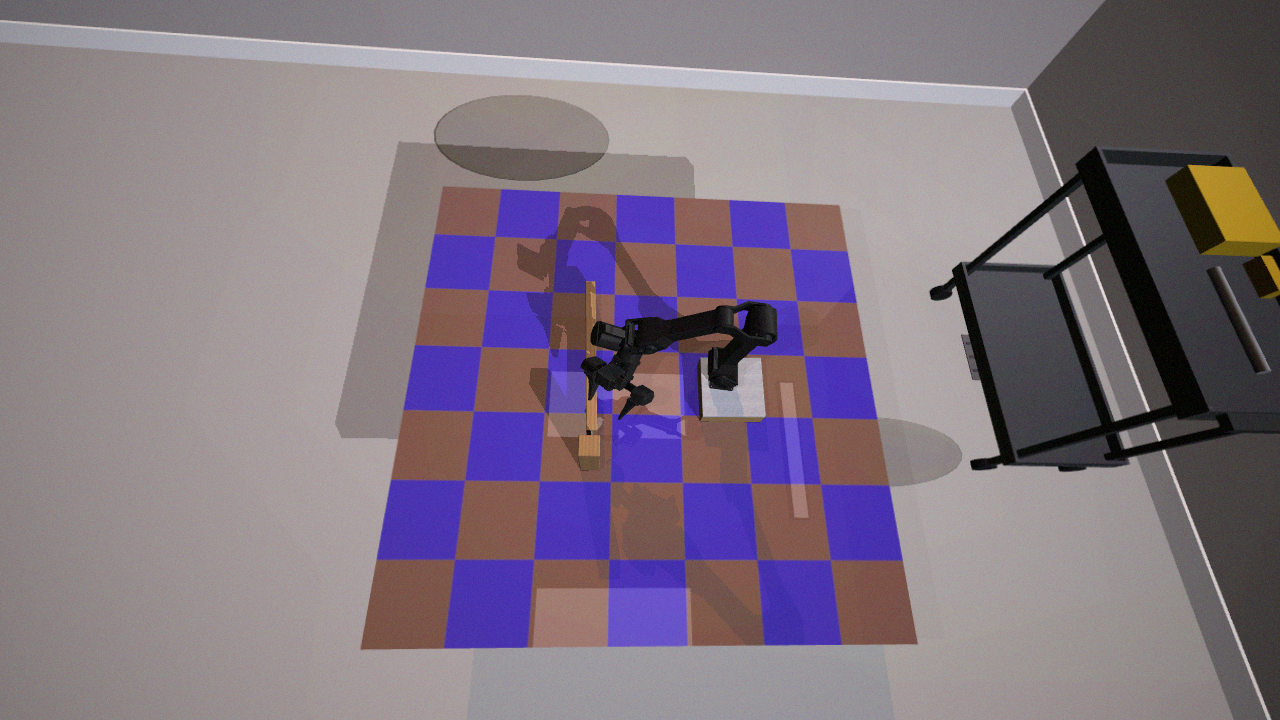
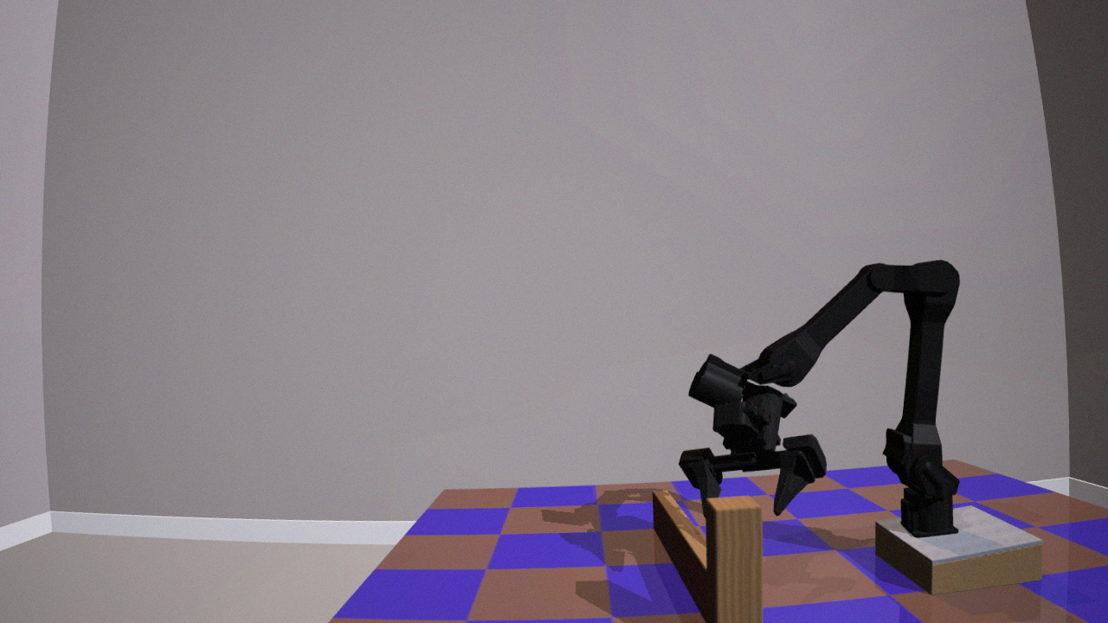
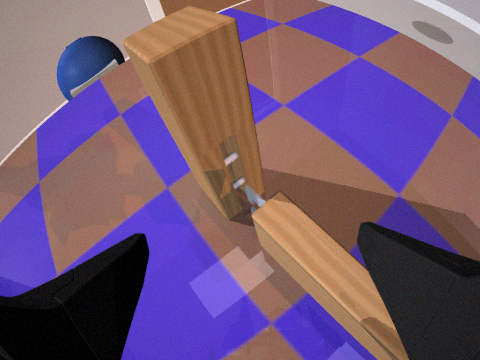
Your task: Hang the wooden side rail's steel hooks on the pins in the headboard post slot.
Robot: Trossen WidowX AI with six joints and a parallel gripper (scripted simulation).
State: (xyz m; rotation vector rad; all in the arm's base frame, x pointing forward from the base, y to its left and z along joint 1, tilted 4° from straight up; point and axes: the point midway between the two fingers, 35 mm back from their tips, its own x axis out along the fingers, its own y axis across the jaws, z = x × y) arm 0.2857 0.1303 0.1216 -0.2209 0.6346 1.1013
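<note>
My gripper tip is 100 mm to the right of the wooden headboard post, 50 mm above it and 20 mm short of it.
</note>
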